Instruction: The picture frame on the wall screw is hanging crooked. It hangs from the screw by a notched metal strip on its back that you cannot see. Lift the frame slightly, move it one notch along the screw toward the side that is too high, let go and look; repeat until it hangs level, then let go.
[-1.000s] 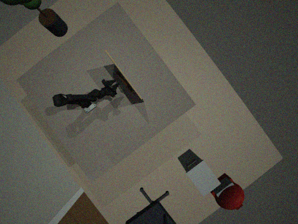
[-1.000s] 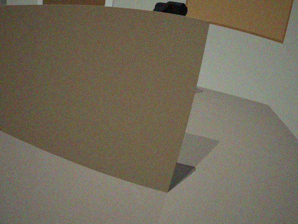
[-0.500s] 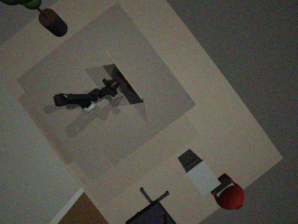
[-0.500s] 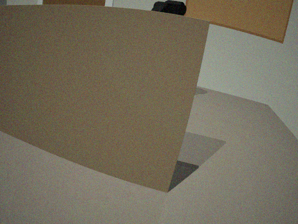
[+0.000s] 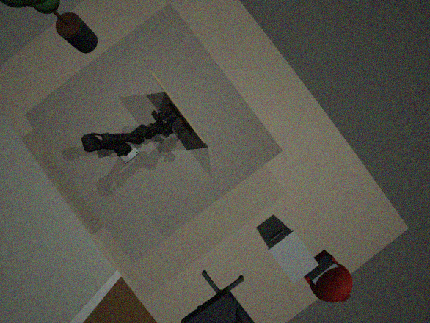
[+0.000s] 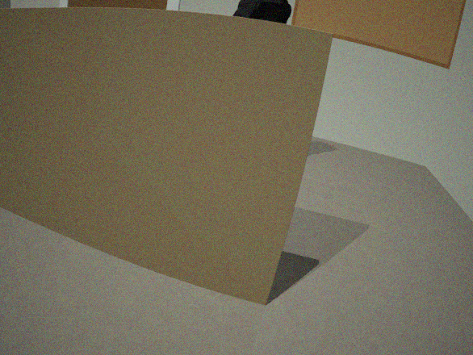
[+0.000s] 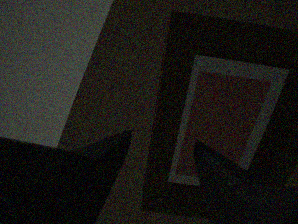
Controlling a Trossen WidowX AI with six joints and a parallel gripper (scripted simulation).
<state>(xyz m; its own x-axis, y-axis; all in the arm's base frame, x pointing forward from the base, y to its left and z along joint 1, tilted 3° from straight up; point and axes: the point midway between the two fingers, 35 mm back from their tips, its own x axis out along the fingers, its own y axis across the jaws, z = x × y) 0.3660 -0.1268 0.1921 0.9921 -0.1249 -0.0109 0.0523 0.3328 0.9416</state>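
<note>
My gripper tip is 20 mm short of the picture frame, 30 mm to the left of it and 50 mm above it. Also, from my gripper tip: wall panel (30 mm ahead, 20 mm to the right, 60 mm below).
</note>
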